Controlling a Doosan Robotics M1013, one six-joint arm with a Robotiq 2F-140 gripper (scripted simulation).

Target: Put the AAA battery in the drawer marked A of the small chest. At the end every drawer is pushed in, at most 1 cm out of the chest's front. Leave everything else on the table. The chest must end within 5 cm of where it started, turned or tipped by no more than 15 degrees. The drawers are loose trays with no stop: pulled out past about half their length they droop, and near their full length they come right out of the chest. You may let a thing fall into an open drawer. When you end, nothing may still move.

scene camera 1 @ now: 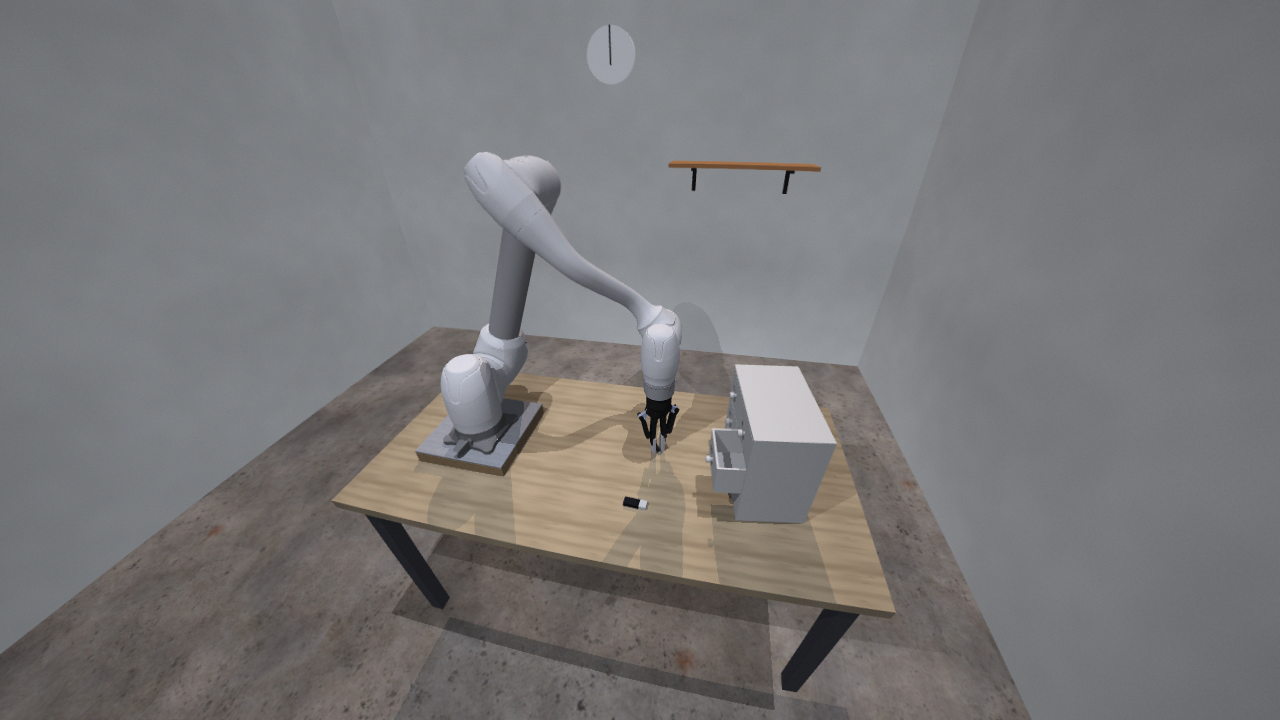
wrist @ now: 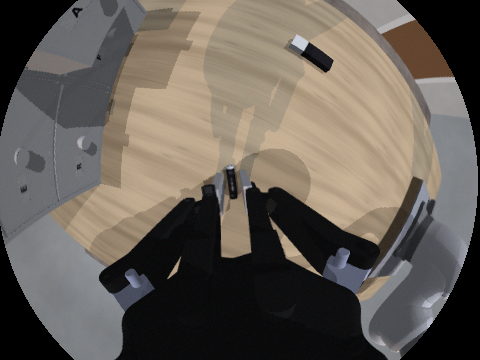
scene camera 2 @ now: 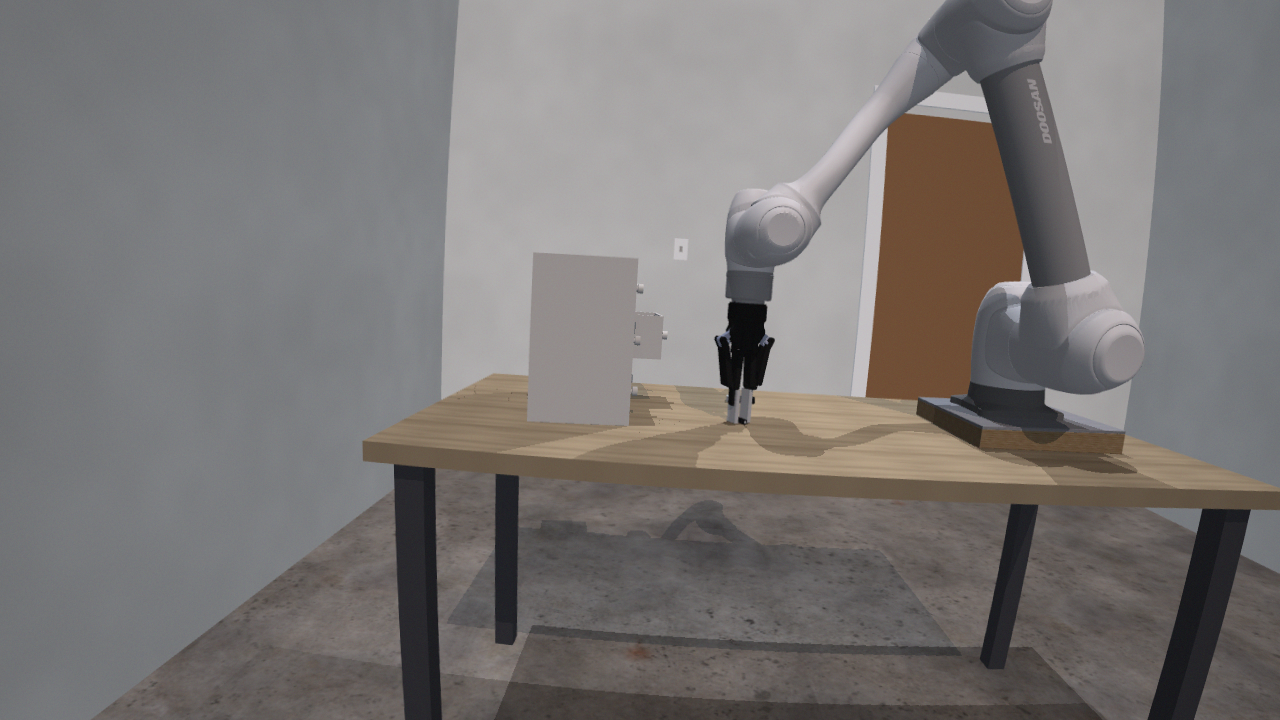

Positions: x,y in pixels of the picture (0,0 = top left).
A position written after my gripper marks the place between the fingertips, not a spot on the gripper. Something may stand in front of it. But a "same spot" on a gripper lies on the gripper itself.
Scene:
my gripper: scene camera 1; wrist 231,181; scene camera 2
same spot on my gripper: (scene camera 2: 755,360) = (scene camera 1: 650,421)

